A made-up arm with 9 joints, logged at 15 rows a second.
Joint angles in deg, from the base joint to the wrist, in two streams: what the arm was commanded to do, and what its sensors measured. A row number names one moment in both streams.
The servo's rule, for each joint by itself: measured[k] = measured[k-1] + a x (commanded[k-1-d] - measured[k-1]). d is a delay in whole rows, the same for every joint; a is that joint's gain. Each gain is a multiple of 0.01, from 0.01 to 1. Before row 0 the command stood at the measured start. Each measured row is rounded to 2 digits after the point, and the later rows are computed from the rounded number. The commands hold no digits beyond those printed.
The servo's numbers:
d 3
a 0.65 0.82 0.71 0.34 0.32 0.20 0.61 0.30 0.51
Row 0, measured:
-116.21 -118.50 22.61 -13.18 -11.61 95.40 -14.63 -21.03 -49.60
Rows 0 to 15, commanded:
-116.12 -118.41 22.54 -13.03 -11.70 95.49 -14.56 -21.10 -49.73
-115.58 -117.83 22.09 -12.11 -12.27 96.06 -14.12 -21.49 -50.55
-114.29 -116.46 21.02 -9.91 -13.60 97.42 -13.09 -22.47 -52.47
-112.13 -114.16 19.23 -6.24 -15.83 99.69 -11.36 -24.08 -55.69
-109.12 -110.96 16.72 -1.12 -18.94 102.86 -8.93 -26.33 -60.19
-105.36 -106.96 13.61 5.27 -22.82 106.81 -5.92 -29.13 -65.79
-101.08 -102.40 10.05 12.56 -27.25 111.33 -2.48 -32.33 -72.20
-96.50 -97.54 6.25 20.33 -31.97 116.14 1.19 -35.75 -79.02
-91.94 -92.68 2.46 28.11 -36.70 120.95 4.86 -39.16 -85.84
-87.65 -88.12 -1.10 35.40 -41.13 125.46 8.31 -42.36 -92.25
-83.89 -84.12 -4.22 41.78 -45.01 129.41 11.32 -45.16 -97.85
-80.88 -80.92 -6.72 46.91 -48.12 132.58 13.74 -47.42 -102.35
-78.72 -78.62 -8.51 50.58 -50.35 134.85 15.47 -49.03 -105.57
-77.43 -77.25 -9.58 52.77 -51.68 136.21 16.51 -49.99 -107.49
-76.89 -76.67 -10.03 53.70 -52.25 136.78 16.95 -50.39 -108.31
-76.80 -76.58 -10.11 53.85 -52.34 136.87 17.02 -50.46 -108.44
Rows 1 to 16, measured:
-116.21 -118.50 22.61 -13.18 -11.61 95.40 -14.63 -21.03 -49.60
-116.21 -118.50 22.61 -13.18 -11.61 95.40 -14.63 -21.03 -49.60
-116.21 -118.50 22.61 -13.18 -11.61 95.40 -14.63 -21.03 -49.60
-116.15 -118.43 22.56 -13.13 -11.64 95.42 -14.59 -21.05 -49.67
-115.78 -117.94 22.23 -12.78 -11.84 95.55 -14.30 -21.18 -50.12
-114.81 -116.73 21.37 -11.80 -12.40 95.92 -13.56 -21.57 -51.32
-113.07 -114.62 19.85 -9.91 -13.50 96.67 -12.22 -22.32 -53.55
-110.50 -111.62 17.63 -6.92 -15.24 97.91 -10.21 -23.52 -56.94
-107.16 -107.80 14.78 -2.78 -17.67 99.69 -7.59 -25.20 -61.45
-103.21 -103.37 11.42 2.44 -20.74 102.02 -4.47 -27.34 -66.93
-98.85 -98.59 7.75 8.52 -24.33 104.84 -1.02 -29.86 -73.10
-94.36 -93.74 3.99 15.18 -28.29 108.06 2.57 -32.65 -79.60
-90.00 -89.13 0.38 22.05 -32.40 111.54 6.07 -35.56 -86.05
-86.03 -85.02 -2.89 28.76 -36.44 115.11 9.27 -38.44 -92.07
-82.68 -81.66 -5.61 34.93 -40.18 118.60 12.00 -41.13 -97.31
-80.11 -79.17 -7.67 40.25 -43.43 121.85 14.12 -43.50 -101.52

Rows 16 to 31, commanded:
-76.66 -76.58 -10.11 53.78 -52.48 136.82 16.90 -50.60 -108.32
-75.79 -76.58 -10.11 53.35 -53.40 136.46 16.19 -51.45 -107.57
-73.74 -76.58 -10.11 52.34 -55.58 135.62 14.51 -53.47 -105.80
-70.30 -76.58 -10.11 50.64 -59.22 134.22 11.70 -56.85 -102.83
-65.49 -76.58 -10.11 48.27 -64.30 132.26 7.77 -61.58 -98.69
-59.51 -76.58 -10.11 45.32 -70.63 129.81 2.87 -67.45 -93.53
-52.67 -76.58 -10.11 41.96 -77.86 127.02 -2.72 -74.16 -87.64
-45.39 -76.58 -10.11 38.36 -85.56 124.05 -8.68 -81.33 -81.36
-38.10 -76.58 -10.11 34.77 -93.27 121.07 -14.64 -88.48 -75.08
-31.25 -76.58 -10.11 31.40 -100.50 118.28 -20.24 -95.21 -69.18
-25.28 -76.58 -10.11 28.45 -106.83 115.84 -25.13 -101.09 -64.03
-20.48 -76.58 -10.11 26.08 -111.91 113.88 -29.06 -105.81 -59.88
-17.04 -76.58 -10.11 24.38 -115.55 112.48 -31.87 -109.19 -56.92
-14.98 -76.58 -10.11 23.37 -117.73 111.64 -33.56 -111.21 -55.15
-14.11 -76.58 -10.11 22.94 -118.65 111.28 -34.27 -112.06 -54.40
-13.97 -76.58 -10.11 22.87 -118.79 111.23 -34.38 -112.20 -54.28
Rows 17 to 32, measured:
-78.37 -77.60 -9.03 44.51 -46.07 124.72 15.58 -45.45 -104.56
-77.41 -76.84 -9.74 47.63 -48.05 127.13 16.42 -46.93 -106.47
-77.01 -76.63 -10.00 49.74 -49.42 129.08 16.79 -47.99 -107.47
-76.78 -76.59 -10.08 51.11 -50.40 130.63 16.86 -48.77 -107.90
-76.14 -76.58 -10.10 51.87 -51.36 131.80 16.45 -49.57 -107.73
-74.58 -76.58 -10.11 52.03 -52.71 132.56 15.27 -50.74 -106.75
-71.80 -76.58 -10.11 51.56 -54.79 132.89 13.09 -52.57 -104.75
-67.70 -76.58 -10.11 50.44 -57.83 132.76 9.84 -55.27 -101.66
-62.38 -76.58 -10.11 48.70 -61.93 132.17 5.59 -58.92 -97.51
-56.07 -76.58 -10.11 46.41 -67.03 131.14 0.52 -63.49 -92.48
-49.13 -76.58 -10.11 43.67 -72.96 129.72 -5.09 -68.84 -86.81
-41.96 -76.58 -10.11 40.64 -79.46 127.99 -10.92 -74.73 -80.83
-35.00 -76.58 -10.11 37.50 -86.19 126.05 -16.61 -80.87 -74.89
-28.68 -76.58 -10.11 34.42 -92.79 124.01 -21.81 -86.94 -69.35
-23.35 -76.58 -10.11 31.58 -98.91 121.98 -26.23 -92.60 -64.52
-19.25 -76.58 -10.11 29.13 -104.23 120.08 -29.67 -97.58 -60.64

